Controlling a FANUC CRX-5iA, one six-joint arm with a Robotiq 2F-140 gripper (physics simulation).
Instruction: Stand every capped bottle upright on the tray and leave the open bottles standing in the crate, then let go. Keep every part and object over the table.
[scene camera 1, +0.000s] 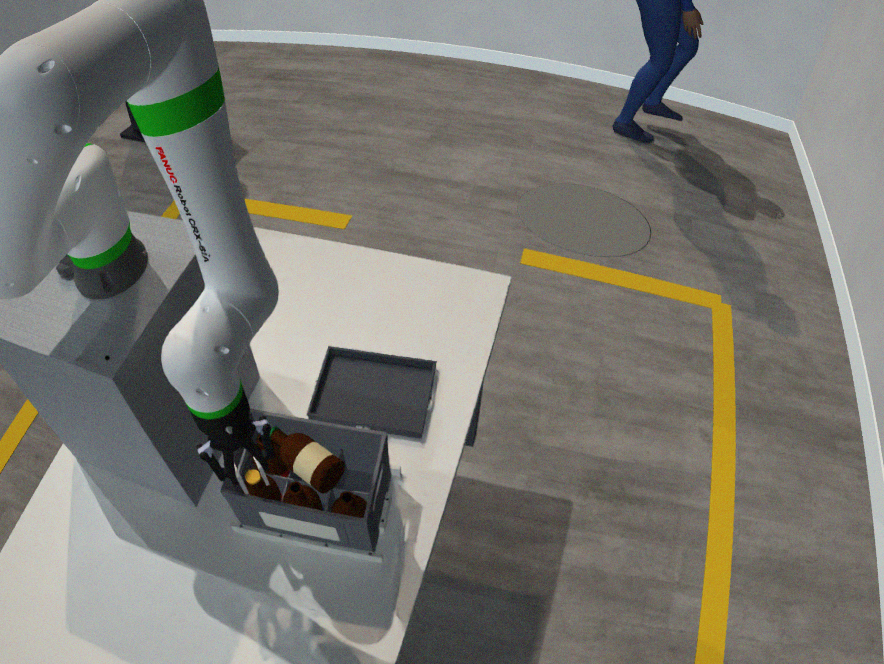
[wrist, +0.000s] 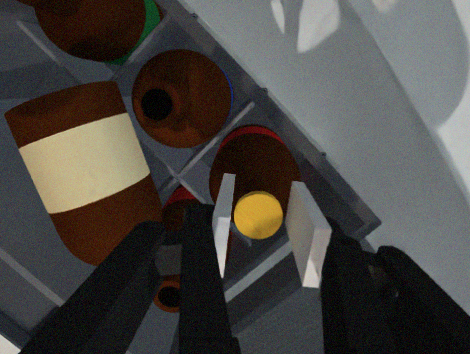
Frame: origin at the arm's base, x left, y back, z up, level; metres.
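Seen in the pictures: gripper, fingertip midpoint: (scene camera 1: 254, 483) (wrist: 260, 199); arm's base, origin of the base link: (scene camera 1: 111, 269).
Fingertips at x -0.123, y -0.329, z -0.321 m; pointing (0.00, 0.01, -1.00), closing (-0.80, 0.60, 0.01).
Offsets run from my fingertips to a thing's top centre. "pt": to the spot under its first point. Level surfaces: height alone.
My gripper (scene camera 1: 254, 483) (wrist: 260, 199) is partly open, its fingers on either side of a yellow-capped brown bottle @[dz +0.023, dx +0.003, dy +0.001 m] (scene camera 1: 265, 490) (wrist: 257, 160) standing in a corner compartment of the grey crate @[dz +0.036, dx +0.066, dy -0.077 m] (scene camera 1: 353, 537) (wrist: 341, 185); nothing is gripped. Two open bottles, one @[dz +0.023, dx +0.019, dy -0.083 m] (scene camera 1: 303, 494) (wrist: 192, 95) in the middle and another @[dz +0.023, dx +0.042, dy -0.176 m] (scene camera 1: 348, 504) (wrist: 95, 30) at the far end, stand along the same crate side. A large brown bottle @[dz +0.029, dx +0.098, dy -0.048 m] (scene camera 1: 314, 463) (wrist: 85, 165) with a cream label lies tilted in the crate. Another bottle's open mouth @[dz +0.023, dx +0.082, dy +0.023 m] (wrist: 169, 296) shows behind the fingers. The dark tray @[pt dz -0.134, dx +0.361, dy -0.061 m] (scene camera 1: 371, 391) holds nothing.
The tray lies behind the crate on the white table @[dz -0.140 m] (scene camera 1: 457, 300). The robot's pedestal (scene camera 1: 153, 407) stands left of the crate. The table's right edge runs past the tray and crate. A person (scene camera 1: 661, 57) in blue is on the floor at the back right.
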